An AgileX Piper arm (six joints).
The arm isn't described. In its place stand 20 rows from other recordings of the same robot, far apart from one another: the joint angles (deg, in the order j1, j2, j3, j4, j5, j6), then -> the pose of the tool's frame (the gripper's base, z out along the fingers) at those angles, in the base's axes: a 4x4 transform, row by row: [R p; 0 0 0 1], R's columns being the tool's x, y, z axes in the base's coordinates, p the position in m.
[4.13 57.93 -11.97 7.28 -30.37 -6.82] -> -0.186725 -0.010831 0.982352 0.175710; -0.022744 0.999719 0.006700 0.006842; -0.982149 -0.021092 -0.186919 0.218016; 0 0 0 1
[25.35 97.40 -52.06 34.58 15.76 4.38] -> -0.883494 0.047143 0.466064 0.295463; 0.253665 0.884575 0.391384 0.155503; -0.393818 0.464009 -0.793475 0.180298; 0 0 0 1
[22.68 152.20 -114.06 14.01 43.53 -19.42] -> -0.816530 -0.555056 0.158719 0.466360; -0.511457 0.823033 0.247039 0.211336; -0.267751 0.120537 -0.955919 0.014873; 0 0 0 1
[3.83 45.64 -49.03 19.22 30.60 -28.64] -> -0.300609 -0.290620 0.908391 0.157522; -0.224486 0.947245 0.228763 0.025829; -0.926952 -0.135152 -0.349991 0.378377; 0 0 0 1
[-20.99 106.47 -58.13 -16.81 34.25 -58.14] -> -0.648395 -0.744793 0.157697 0.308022; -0.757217 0.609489 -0.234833 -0.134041; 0.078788 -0.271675 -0.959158 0.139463; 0 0 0 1
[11.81 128.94 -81.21 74.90 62.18 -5.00] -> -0.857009 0.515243 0.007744 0.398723; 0.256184 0.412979 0.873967 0.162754; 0.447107 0.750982 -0.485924 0.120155; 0 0 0 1
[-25.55 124.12 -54.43 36.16 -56.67 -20.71] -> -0.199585 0.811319 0.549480 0.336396; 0.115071 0.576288 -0.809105 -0.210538; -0.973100 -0.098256 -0.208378 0.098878; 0 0 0 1
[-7.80 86.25 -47.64 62.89 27.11 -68.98] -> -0.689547 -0.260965 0.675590 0.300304; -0.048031 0.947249 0.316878 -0.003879; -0.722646 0.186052 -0.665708 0.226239; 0 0 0 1
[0.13 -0.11 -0.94 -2.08 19.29 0.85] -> -0.229031 0.004954 0.973407 0.053144; -0.019948 0.999753 -0.009781 -0.000971; -0.973215 -0.021658 -0.228875 0.188521; 0 0 0 1
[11.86 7.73 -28.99 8.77 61.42 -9.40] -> -0.529273 -0.360412 0.768097 0.011678; -0.202558 0.932791 0.298114 0.014902; -0.823918 0.002200 -0.566705 0.278325; 0 0 0 1
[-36.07 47.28 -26.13 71.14 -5.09 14.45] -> 0.634591 0.252775 0.730342 0.134157; 0.766791 -0.087842 -0.635858 -0.107173; -0.096574 0.963529 -0.249569 0.285316; 0 0 0 1
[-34.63 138.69 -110.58 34.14 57.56 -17.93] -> -0.781955 0.431867 0.449485 0.433290; 0.578471 0.771391 0.265192 -0.246861; -0.232201 0.467382 -0.853016 0.124578; 0 0 0 1
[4.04 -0.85 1.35 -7.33 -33.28 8.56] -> 0.602239 -0.151225 0.783862 0.036729; 0.084797 0.988457 0.125547 0.008981; -0.793799 -0.009140 0.608111 0.254335; 0 0 0 1
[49.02 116.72 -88.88 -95.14 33.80 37.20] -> 0.132574 -0.334058 0.933183 0.347951; -0.935235 0.269655 0.229396 0.323671; -0.328269 -0.903157 -0.276673 0.255620; 0 0 0 1
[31.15 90.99 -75.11 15.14 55.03 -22.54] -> -0.614941 -0.750148 0.243156 0.273635; -0.642499 0.655397 0.397052 0.188150; -0.457212 0.087936 -0.885000 0.298401; 0 0 0 1
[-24.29 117.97 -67.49 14.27 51.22 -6.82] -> -0.889674 0.456445 -0.011723 0.325273; 0.443434 0.869864 0.216107 -0.127614; 0.108838 0.187067 -0.976299 0.102077; 0 0 0 1
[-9.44 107.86 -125.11 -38.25 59.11 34.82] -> -0.356849 0.686733 0.633290 0.400057; 0.249393 0.723353 -0.643866 -0.115526; -0.900257 -0.071825 -0.429394 0.456154; 0 0 0 1
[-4.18 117.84 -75.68 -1.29 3.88 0.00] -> -0.656371 0.059308 0.752103 0.446569; 0.025449 0.998079 -0.056495 -0.032776; -0.754009 -0.017941 -0.656619 0.160972; 0 0 0 1
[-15.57 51.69 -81.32 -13.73 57.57 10.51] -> -0.339798 0.460367 0.820121 0.121910; 0.148713 0.887337 -0.436483 -0.052894; -0.928667 -0.026353 -0.369978 0.495435; 0 0 0 1
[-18.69 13.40 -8.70 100.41 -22.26 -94.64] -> 0.009959 0.652639 0.757604 0.054608; 0.109023 0.752416 -0.649603 -0.054265; -0.993989 0.089065 -0.063659 0.243499; 0 0 0 1
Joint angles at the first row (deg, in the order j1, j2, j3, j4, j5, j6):
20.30, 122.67, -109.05, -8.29, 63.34, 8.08
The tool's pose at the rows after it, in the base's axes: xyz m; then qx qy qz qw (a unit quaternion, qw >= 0):
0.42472 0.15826 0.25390 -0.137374 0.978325 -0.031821 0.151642
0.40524 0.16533 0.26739 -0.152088 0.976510 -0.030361 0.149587
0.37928 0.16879 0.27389 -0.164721 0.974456 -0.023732 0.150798
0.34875 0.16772 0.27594 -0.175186 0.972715 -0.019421 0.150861
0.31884 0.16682 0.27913 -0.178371 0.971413 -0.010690 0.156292
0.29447 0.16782 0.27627 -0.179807 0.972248 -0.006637 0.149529
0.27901 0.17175 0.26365 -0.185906 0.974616 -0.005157 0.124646
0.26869 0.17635 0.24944 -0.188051 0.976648 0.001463 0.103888
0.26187 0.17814 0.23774 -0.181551 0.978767 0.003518 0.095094
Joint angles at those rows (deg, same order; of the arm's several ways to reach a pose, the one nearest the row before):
21.97, 120.44, -108.98, -8.29, 67.61, 8.08
23.79, 116.66, -105.77, -8.29, 68.49, 8.08
25.59, 111.32, -98.71, -7.97, 66.59, 8.55
27.36, 105.18, -90.00, -7.97, 64.03, 9.44
29.36, 99.31, -82.51, -7.85, 61.73, 11.27
31.50, 95.42, -76.90, -7.79, 60.84, 13.41
33.27, 94.43, -73.02, -6.85, 60.71, 14.35
34.58, 94.43, -69.90, -5.35, 59.57, 15.05
35.44, 94.43, -67.21, -4.98, 57.79, 16.71

